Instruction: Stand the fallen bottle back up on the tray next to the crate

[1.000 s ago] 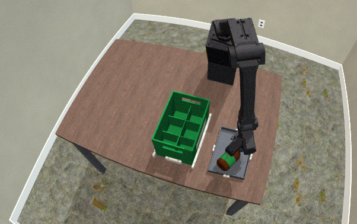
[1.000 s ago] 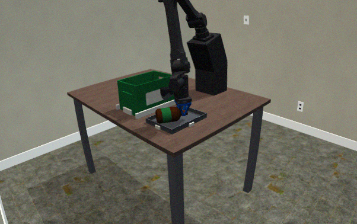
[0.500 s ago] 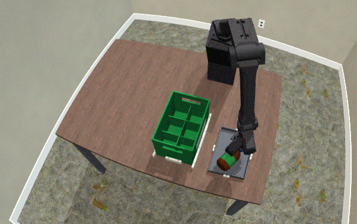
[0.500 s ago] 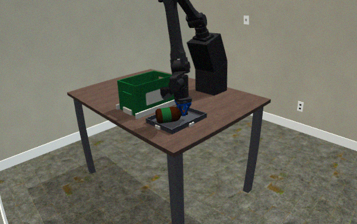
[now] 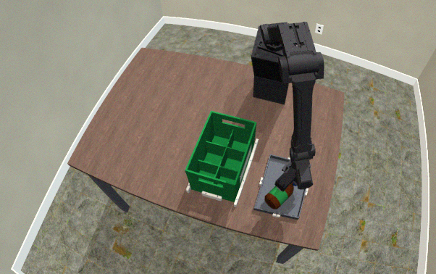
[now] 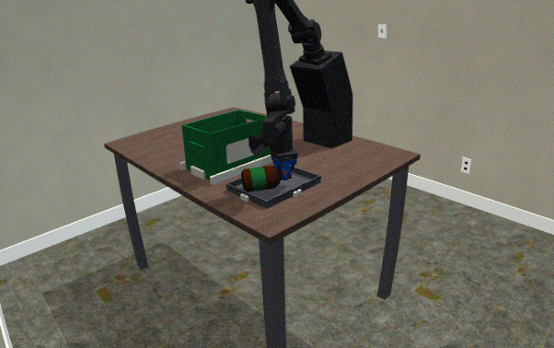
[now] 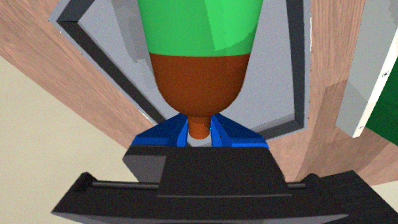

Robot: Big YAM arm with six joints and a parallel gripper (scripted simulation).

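The tray lies 2 cm ahead of my hand, 2 cm to the right of it and 3 cm below it. From my hand the other things lie so: bottle (5 cm ahead, 2 cm to the right); then green crate (4 cm ahead, 29 cm to the right, 4 cm above).
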